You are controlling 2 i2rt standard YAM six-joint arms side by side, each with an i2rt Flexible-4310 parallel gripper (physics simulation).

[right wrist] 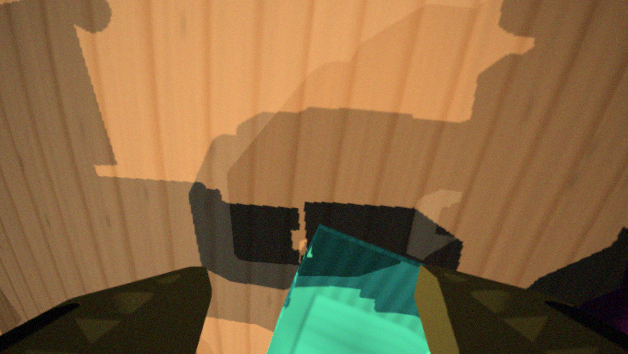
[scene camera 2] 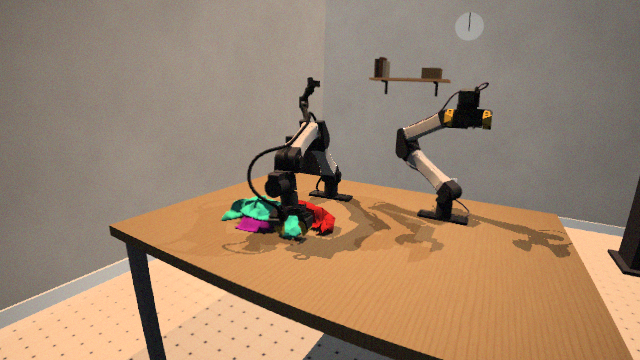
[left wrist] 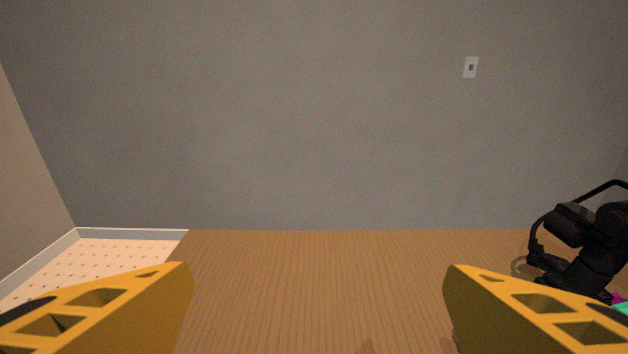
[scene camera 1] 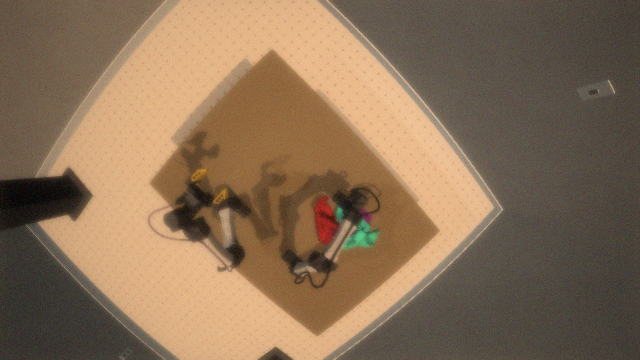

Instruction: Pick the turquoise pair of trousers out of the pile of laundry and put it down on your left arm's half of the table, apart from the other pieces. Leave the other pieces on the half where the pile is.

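Observation:
The turquoise trousers [scene camera 1: 362,238] [scene camera 2: 255,209] [left wrist: 621,308] [right wrist: 350,325] lie crumpled on top of the pile. A red piece [scene camera 1: 325,220] [scene camera 2: 324,219] lies beside them and a magenta piece [scene camera 1: 367,216] [scene camera 2: 254,224] [left wrist: 619,298] partly under them. My right gripper [scene camera 2: 294,229] [right wrist: 312,279] is low over the table, open, with one end of the turquoise cloth between its fingers, close to one finger in the right wrist view. In scene camera 1 its fingers are hidden under the arm. My left gripper [scene camera 1: 209,185] [scene camera 2: 467,119] [left wrist: 317,276] is open and empty, high above its side.
The wooden table [scene camera 1: 280,115] [scene camera 2: 450,280] carries both arm bases. Shadows of the arms fall across its middle. My right arm reaches over the pile, with a looping cable [scene camera 2: 249,172] beside the wrist. A dark post [scene camera 1: 45,197] stands off the table's left side in scene camera 1.

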